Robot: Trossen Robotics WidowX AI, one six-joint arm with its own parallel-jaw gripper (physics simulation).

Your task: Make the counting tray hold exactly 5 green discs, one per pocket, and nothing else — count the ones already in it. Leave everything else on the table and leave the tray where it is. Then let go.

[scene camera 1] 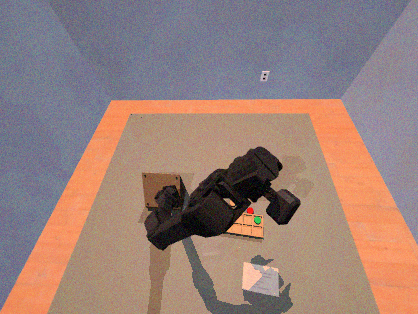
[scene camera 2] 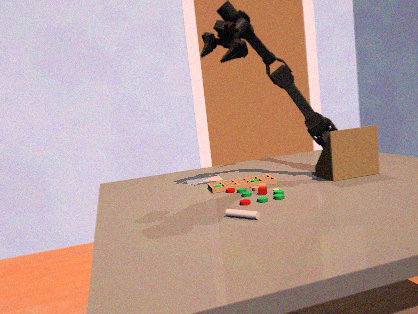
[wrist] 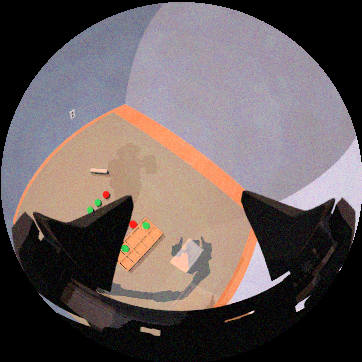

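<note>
The wooden counting tray (scene camera 1: 248, 232) (scene camera 2: 216, 190) (wrist: 142, 245) lies on the table. Two of its pockets show green discs: one near an end corner (scene camera 1: 257, 220) (scene camera 2: 218, 186) (wrist: 146, 225), another farther along (scene camera 2: 255, 181) (wrist: 125, 248). The left finger hides part of the tray in the wrist view. Loose green discs lie outside it, among them a green disc (scene camera 2: 242, 190), another (scene camera 2: 246, 194), another (scene camera 2: 262, 199) (wrist: 98, 202), and two close together, one green disc (scene camera 2: 278, 192) and another (scene camera 2: 278, 197). My gripper (scene camera 2: 212, 58) (wrist: 187, 198) is open and empty, high above the table.
A red disc (scene camera 1: 250, 210) (scene camera 2: 230, 190) (wrist: 133, 224) lies close beside the tray. Another red disc (scene camera 2: 245, 202) (wrist: 106, 194), a red block (scene camera 2: 262, 190) and a pale cylinder (scene camera 2: 242, 214) (wrist: 99, 171) lie farther out. A paper card (scene camera 1: 261, 280) (wrist: 186, 255) lies across the tray.
</note>
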